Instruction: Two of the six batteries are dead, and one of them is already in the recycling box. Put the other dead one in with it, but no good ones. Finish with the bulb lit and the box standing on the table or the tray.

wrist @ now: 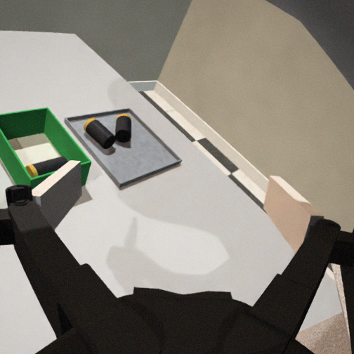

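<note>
A green open box (73,145) stands on the table at the left, partly cut off by the view's edge. A black battery with a yellow end (48,166) lies inside it, on the near side. Two more black batteries with yellow ends lie on the grey tray (145,162): one battery (101,134) at the left, and one battery (123,128) close to its right. My gripper (175,185) is wide open and empty, above the table on the near side of the box and tray. Its left finger stands in front of the box's near corner. The bulb does not show.
The pale table (165,210) carries the box and tray. A long shallow white-edged trough with light and dark sections (217,154) runs along the table's right edge. A large beige surface (260,90) lies beyond it.
</note>
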